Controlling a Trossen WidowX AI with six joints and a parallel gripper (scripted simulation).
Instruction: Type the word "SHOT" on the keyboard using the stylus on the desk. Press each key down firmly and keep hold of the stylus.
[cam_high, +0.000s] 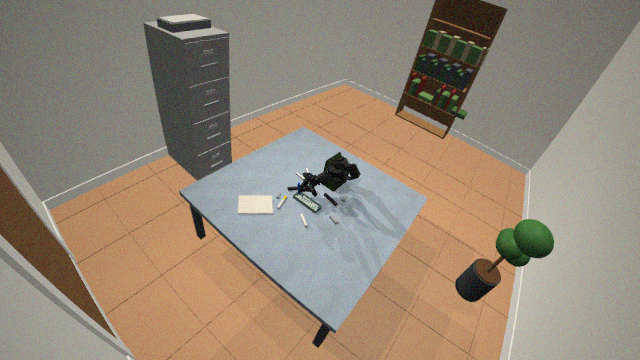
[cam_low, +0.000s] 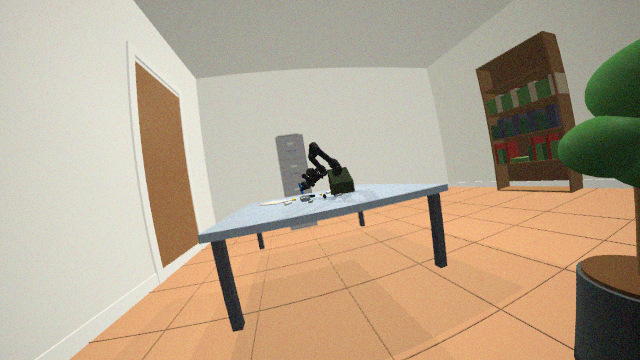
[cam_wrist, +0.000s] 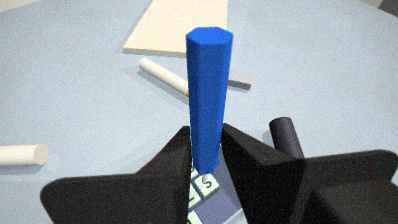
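My gripper tip is 8 cm short of the grey block, 10 cm to the left of it and 7 cm above it. The rest, counted from my gripper tip: blue stylus 1 cm behind, 1 cm below; then cream notepad 25 cm ahead, 15 cm to the right, 7 cm below.
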